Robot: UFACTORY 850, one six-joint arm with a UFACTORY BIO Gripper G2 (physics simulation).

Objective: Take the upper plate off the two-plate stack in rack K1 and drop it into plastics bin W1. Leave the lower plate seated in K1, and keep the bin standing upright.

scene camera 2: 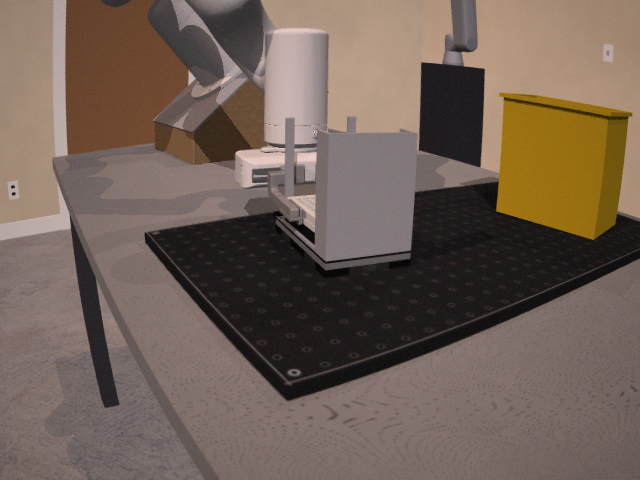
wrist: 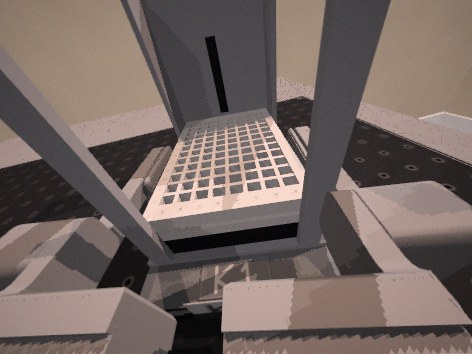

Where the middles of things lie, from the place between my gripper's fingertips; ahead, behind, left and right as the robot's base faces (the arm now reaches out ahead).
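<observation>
My hand is right at the pale plate (wrist: 234, 172). As for the yellow plastics bin W1 (scene camera 2: 561, 165), I see it 10 mm ahead of my hand, 380 mm to the left of it and 50 mm above it.
</observation>
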